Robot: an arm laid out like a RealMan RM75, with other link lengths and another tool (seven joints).
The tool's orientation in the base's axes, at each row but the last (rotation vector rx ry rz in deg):
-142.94 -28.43 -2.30
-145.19 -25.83 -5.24
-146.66 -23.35 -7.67
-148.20 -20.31 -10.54
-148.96 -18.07 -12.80
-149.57 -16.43 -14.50
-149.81 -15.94 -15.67
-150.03 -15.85 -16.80
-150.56 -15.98 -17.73
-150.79 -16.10 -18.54
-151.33 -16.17 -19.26
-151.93 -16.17 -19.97
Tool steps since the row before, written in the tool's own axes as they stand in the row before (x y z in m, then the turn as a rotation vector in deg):
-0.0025 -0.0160 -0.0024 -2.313 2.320 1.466
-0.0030 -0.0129 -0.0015 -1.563 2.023 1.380
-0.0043 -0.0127 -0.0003 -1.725 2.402 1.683
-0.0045 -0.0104 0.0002 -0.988 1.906 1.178
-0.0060 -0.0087 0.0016 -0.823 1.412 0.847
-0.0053 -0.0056 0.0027 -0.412 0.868 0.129
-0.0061 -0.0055 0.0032 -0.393 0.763 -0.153
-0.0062 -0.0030 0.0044 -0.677 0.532 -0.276
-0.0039 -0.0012 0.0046 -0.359 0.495 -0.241
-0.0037 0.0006 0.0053 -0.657 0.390 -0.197
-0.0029 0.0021 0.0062 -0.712 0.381 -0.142
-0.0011 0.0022 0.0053 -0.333 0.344 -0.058
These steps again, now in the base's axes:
-0.0079 0.0099 0.0104 -1.439 -1.727 -2.798
-0.0071 0.0085 0.0074 -0.831 -1.316 -2.453
-0.0081 0.0090 0.0058 -0.862 -1.504 -2.928
-0.0073 0.0078 0.0039 -0.329 -1.193 -2.113
-0.0079 0.0071 0.0014 -0.334 -0.913 -1.563
-0.0061 0.0053 -0.0010 -0.164 -0.741 -0.603
-0.0067 0.0054 -0.0017 -0.212 -0.787 -0.309
-0.0060 0.0039 -0.0040 -0.560 -0.689 -0.173
-0.0032 0.0027 -0.0045 -0.260 -0.595 -0.103
-0.0024 0.0015 -0.0058 -0.562 -0.525 -0.177
-0.0011 0.0007 -0.0071 -0.606 -0.499 -0.237
0.0006 0.0003 -0.0058 -0.240 -0.375 -0.185

